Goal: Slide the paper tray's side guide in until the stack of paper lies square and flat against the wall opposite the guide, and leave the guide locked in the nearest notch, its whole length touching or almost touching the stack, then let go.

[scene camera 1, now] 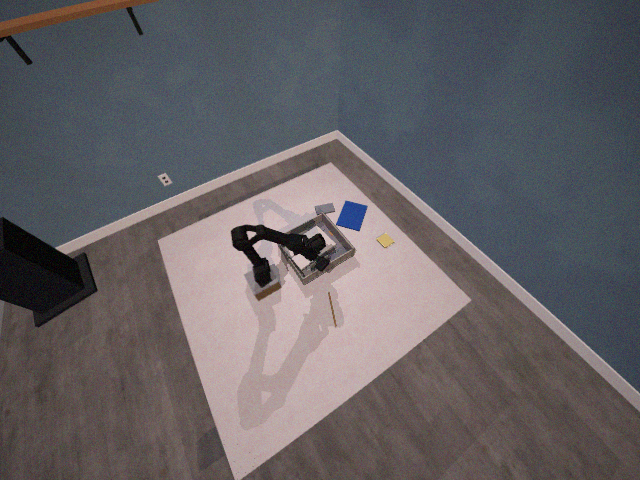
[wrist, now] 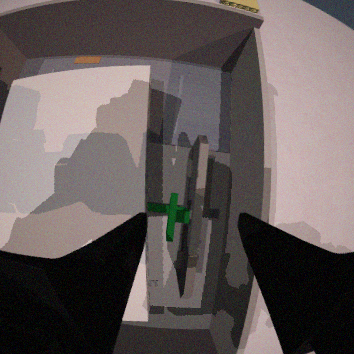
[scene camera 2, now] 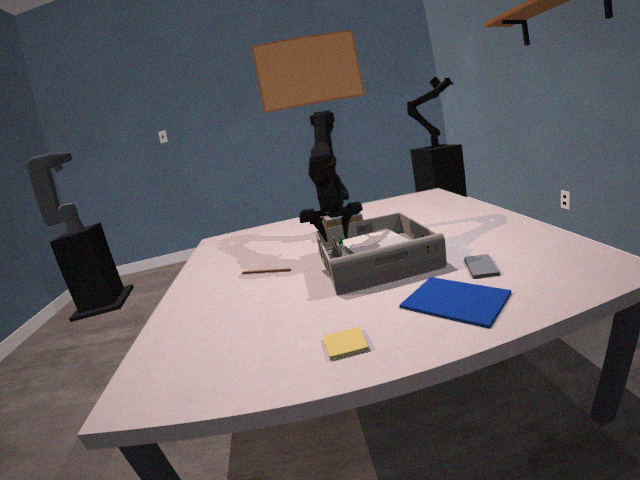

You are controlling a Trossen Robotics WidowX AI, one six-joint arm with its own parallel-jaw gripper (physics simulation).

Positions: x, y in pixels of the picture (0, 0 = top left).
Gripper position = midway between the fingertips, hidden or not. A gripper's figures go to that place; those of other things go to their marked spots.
Labels:
The gripper [scene camera 2: 336, 239] is 103 cm from the lens. A blue book [scene camera 2: 478, 305]: 75 cm from the lens. A white paper stack [scene camera 2: 384, 237] is 110 cm from the lens. The marked spots on the white paper stack and the blue book are 47 cm apart.

